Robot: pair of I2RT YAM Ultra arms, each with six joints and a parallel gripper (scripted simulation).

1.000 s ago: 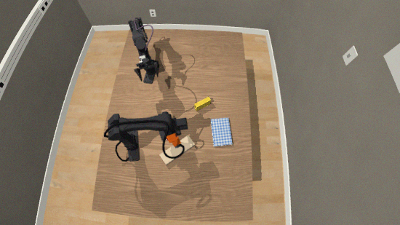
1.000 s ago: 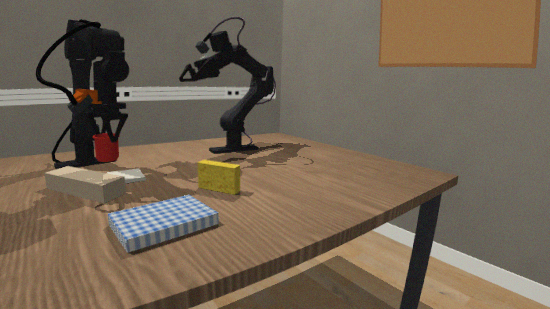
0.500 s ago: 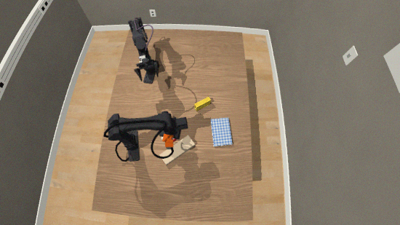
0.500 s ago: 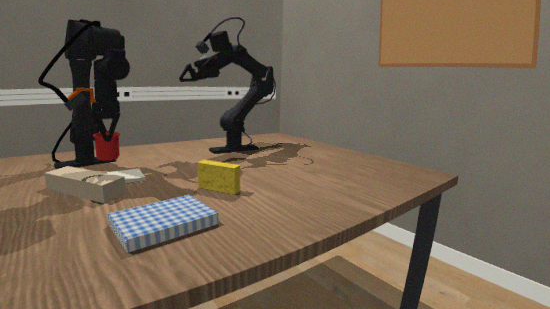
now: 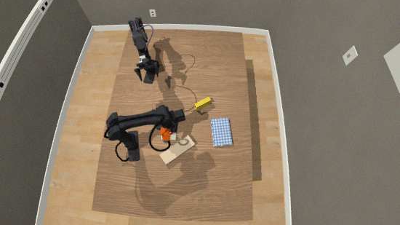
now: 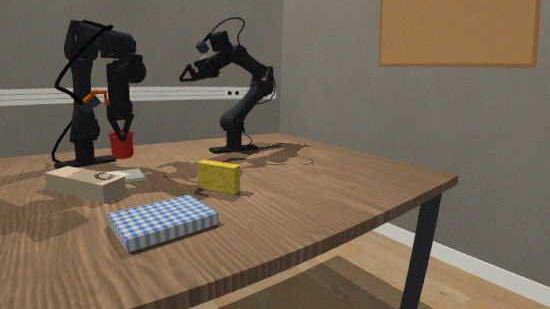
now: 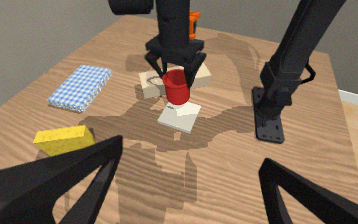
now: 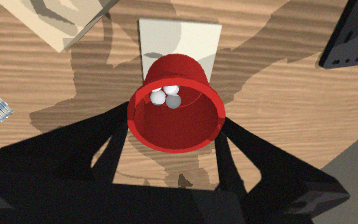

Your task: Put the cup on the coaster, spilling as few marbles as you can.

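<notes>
Right now the square coaster is 120 mm below my right hand and 10 mm behind it. Also, from my right hand: beige block: 110 mm to the right, 110 mm below, 60 mm ahead; then red cup: 30 mm below.
</notes>
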